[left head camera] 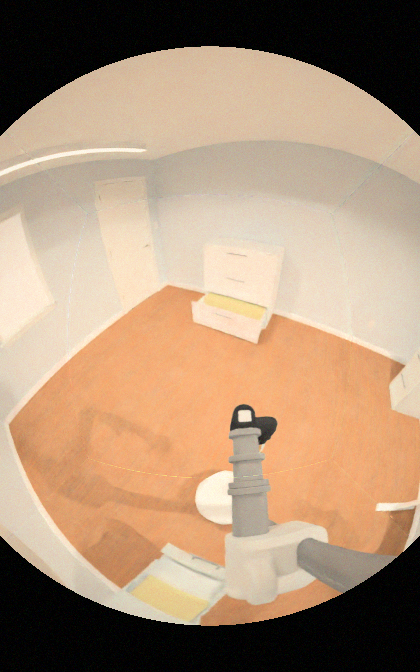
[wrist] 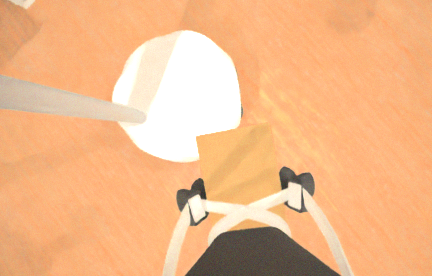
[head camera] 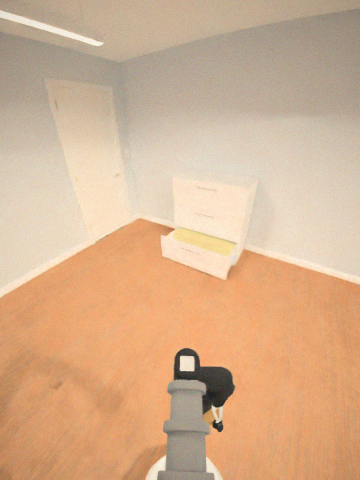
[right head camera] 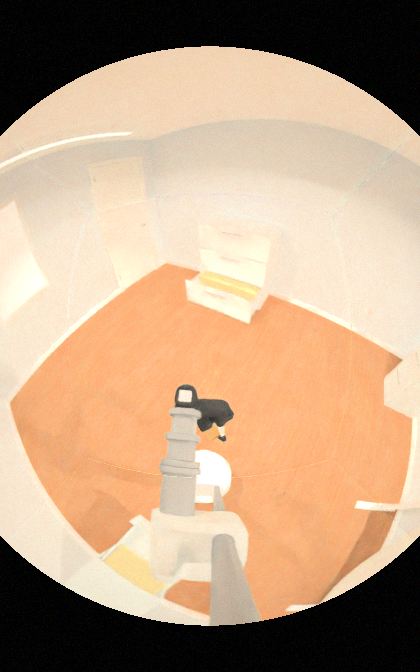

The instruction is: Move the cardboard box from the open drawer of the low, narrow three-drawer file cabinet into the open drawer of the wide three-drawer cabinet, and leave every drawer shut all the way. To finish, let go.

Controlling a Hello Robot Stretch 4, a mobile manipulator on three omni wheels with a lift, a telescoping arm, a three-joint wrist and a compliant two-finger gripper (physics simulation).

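Seen in the pictures: gripper, fingertip midpoint: [wrist: 243,187] [head camera: 210,412]; robot's base, link origin: [wrist: 187,103].
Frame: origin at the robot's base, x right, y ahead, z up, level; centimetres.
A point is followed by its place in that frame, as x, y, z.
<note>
My gripper [wrist: 243,187] @[8.7, 25.9, 68.5] is shut on the cardboard box [head camera: 209,416] @[7.9, 23.8, 73.5] [right head camera: 213,433] [wrist: 240,170] @[6.6, 24.8, 73.5], with a finger on each side of it, and holds it above the floor near my base. The wide three-drawer cabinet [head camera: 215,202] @[32.0, 204.8, 78.1] [left head camera: 240,270] [right head camera: 232,245] stands against the far wall. Its bottom drawer [head camera: 195,257] @[10.1, 179.1, 18.7] [left head camera: 225,324] [right head camera: 215,301] is open, with a yellow block inside; its upper two look shut. The file cabinet's open drawer [left head camera: 192,560] shows at the bottom left of the left head camera view, with a yellow block in it. My arm hides part of that drawer.
A white door [head camera: 87,160] @[-136.7, 260.9, 118.9] [left head camera: 125,240] is left of the wide cabinet. Another pale cabinet [left head camera: 407,392] [right head camera: 400,387] stands at the right edge. A white table foot [left head camera: 395,506] [right head camera: 375,506] lies at lower right. My white round base [wrist: 200,90] @[-4.1, 7.1, 18.7] is beside the box.
</note>
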